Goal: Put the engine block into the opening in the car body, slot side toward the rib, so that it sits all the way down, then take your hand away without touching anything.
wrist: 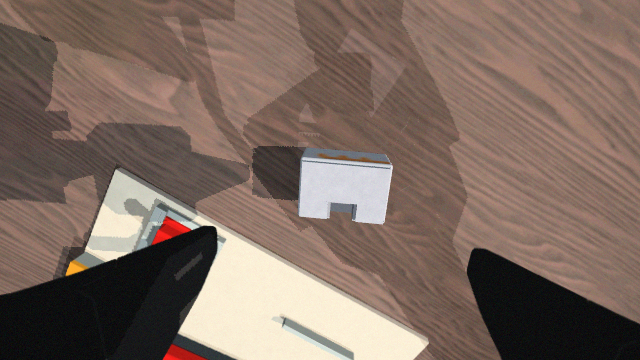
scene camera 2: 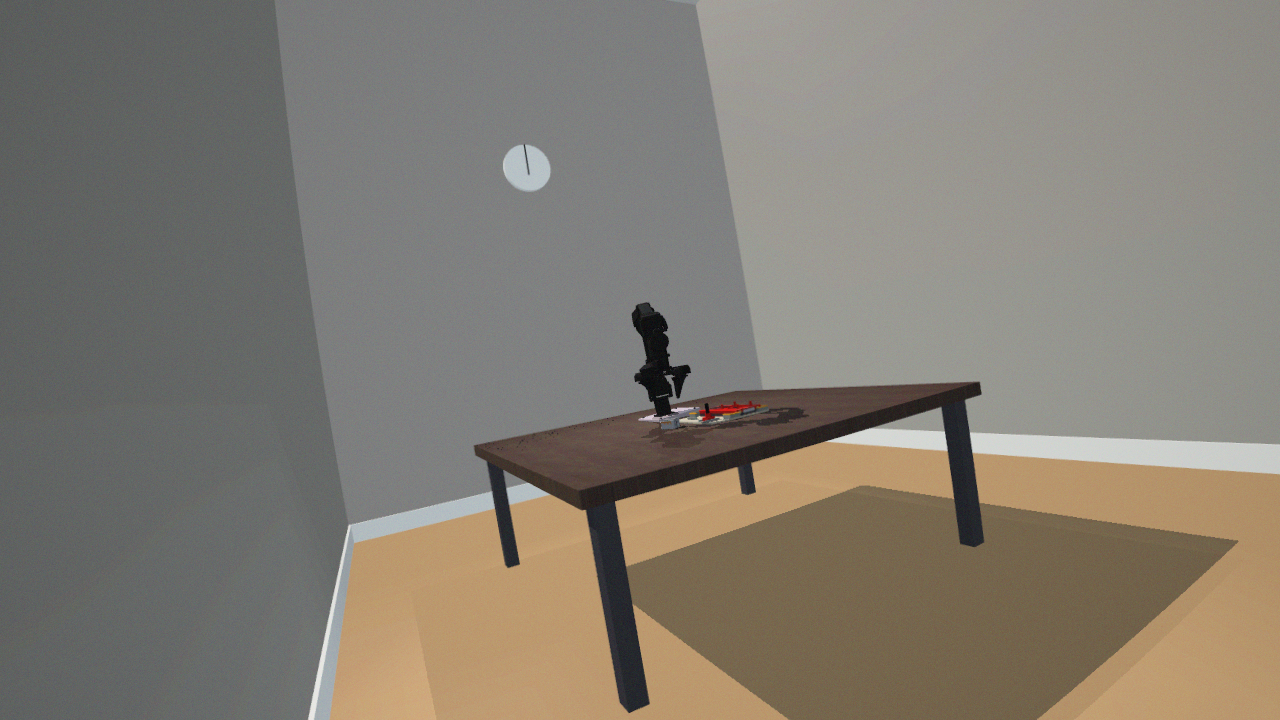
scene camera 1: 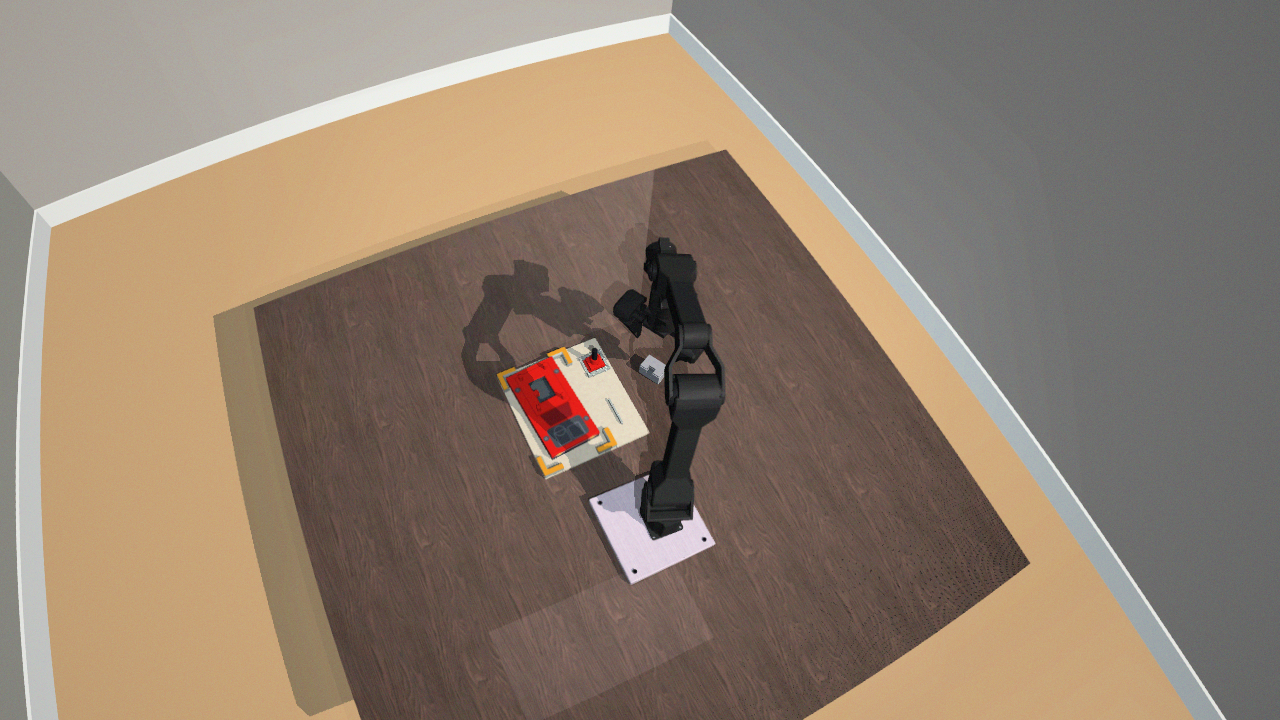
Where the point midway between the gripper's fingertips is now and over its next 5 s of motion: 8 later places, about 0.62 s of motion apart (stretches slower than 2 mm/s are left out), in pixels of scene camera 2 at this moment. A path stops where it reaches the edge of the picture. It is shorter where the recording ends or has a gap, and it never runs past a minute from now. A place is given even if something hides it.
My gripper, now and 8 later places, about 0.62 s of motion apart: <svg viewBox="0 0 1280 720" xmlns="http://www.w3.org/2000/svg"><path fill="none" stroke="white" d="M666 399L669 416L670 423L669 415L667 397L663 390L662 392L662 392L664 401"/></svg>
